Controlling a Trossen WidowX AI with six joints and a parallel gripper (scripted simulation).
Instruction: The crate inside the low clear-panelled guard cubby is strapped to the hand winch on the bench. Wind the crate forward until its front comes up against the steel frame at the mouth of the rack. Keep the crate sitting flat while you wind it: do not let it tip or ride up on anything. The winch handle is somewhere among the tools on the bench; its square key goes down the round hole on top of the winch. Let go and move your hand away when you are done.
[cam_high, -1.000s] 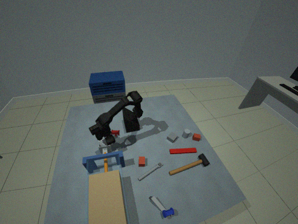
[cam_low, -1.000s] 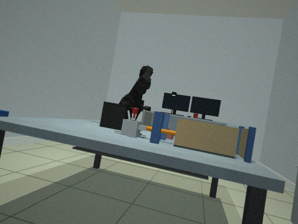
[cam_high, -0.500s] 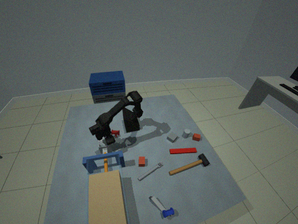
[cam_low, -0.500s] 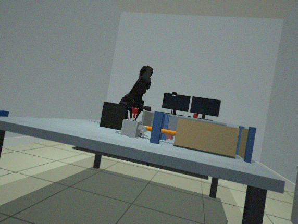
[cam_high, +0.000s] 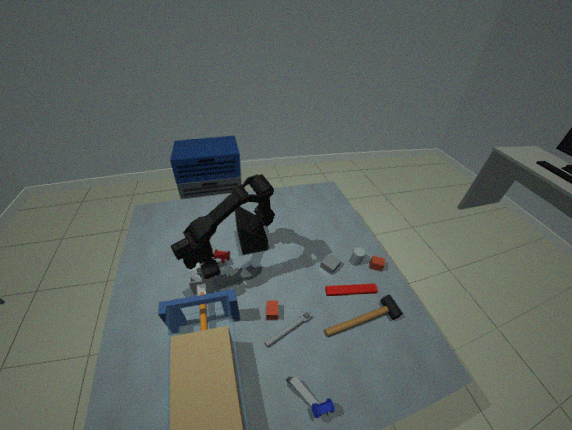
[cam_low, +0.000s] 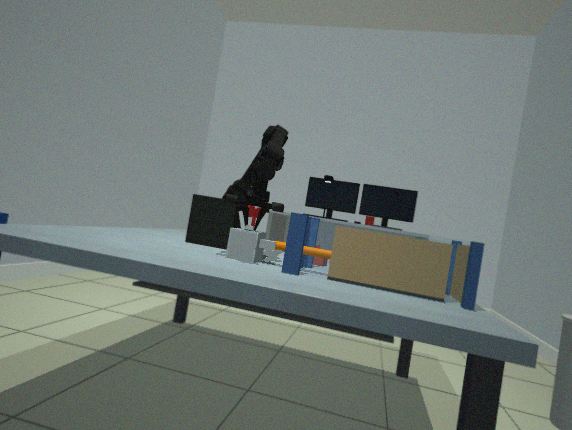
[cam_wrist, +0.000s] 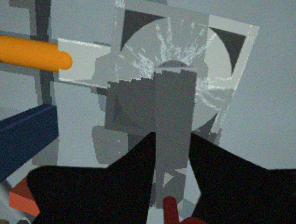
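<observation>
The red-knobbed winch handle is 2 cm to the left of my gripper tip and 2 cm above it. Round my gripper tip: grey winch: 1 cm behind, 5 cm to the right, 6 cm below; then clear-panelled cubby: 41 cm ahead, 5 cm to the right, 3 cm above; then red knob: 1 cm behind, 6 cm to the left, 4 cm above.
</observation>
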